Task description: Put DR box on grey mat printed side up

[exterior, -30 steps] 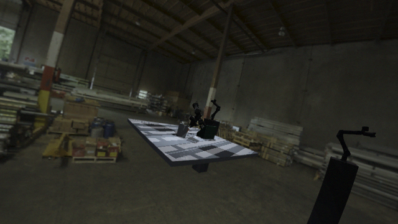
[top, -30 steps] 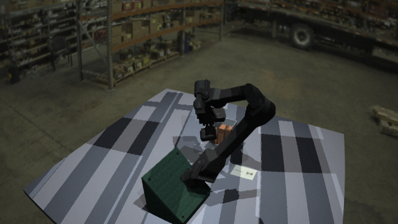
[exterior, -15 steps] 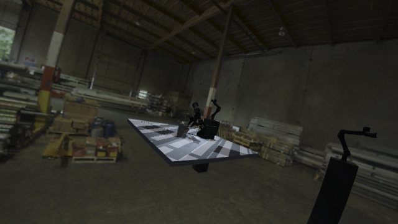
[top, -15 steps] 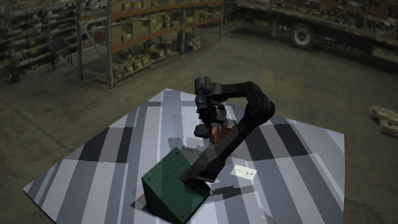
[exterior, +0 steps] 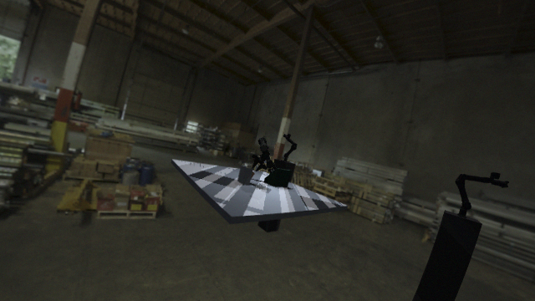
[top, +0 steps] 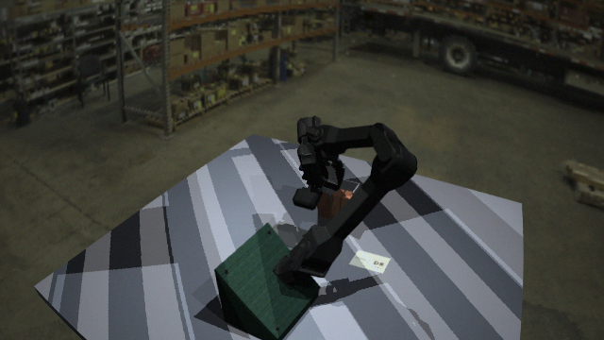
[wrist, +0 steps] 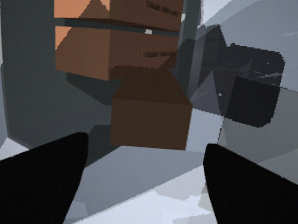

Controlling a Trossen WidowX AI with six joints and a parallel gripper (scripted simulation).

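Now: gripper tip 60 mm past the grey mat, 60 mm to the right of it and 140 mm above it. Round my gripper tip: white card (70 mm behind, 200 mm to the right, 140 mm below).
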